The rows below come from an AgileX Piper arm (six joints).
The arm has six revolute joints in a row. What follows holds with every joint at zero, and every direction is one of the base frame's.
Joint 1 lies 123 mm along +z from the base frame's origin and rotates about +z.
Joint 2 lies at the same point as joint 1 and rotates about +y.
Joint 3 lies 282.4 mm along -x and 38.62 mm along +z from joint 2 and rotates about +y.
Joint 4 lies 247.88 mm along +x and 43.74 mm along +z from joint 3 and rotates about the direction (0.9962, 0, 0.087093).
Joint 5 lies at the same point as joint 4 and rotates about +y.
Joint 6 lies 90.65 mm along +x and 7.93 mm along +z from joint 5 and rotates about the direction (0.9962, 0, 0.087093).
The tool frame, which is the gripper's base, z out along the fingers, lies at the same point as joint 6; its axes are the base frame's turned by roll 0, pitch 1.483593 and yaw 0 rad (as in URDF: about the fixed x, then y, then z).
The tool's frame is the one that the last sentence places.
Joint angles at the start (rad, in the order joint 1, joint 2, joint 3, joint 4, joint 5, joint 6): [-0.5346 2.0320 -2.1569 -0.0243 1.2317 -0.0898]
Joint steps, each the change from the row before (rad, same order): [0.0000 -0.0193 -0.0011 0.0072 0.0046 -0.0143]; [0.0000 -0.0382 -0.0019 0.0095 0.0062 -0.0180]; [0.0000 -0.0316 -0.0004 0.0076 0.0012 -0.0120]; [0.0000 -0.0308 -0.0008 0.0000 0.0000 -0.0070]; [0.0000 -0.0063 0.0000 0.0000 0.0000 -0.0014]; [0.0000 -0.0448 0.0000 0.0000 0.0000 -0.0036]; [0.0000 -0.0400 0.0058 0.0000 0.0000 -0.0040]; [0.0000 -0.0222 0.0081 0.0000 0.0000 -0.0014]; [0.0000 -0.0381 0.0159 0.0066 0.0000 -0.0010]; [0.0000 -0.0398 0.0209 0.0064 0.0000 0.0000]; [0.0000 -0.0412 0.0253 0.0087 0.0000 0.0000]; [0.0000 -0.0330 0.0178 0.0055 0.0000 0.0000]
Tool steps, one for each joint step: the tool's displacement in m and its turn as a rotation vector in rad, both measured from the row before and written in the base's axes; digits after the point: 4 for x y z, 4 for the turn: [-0.0039 0.0030 0.0087 -0.0084 -0.0131 0.0136]; [-0.0082 0.0058 0.0170 -0.0178 -0.0286 0.0173]; [-0.0070 0.0049 0.0136 -0.0154 -0.0266 0.0120]; [-0.0074 0.0044 0.0132 -0.0197 -0.0250 0.0056]; [-0.0016 0.0009 0.0026 -0.0040 -0.0050 0.0011]; [-0.0114 0.0068 0.0183 -0.0248 -0.0374 0.0028]; [-0.0105 0.0062 0.0142 -0.0197 -0.0281 0.0030]; [-0.0058 0.0034 0.0063 -0.0080 -0.0116 0.0010]; [-0.0097 0.0064 0.0099 -0.0068 -0.0218 0.0036]; [-0.0101 0.0066 0.0087 -0.0047 -0.0192 0.0029]; [-0.0104 0.0070 0.0075 -0.0015 -0.0176 0.0041]; [-0.0087 0.0057 0.0063 -0.0036 -0.0155 0.0026]
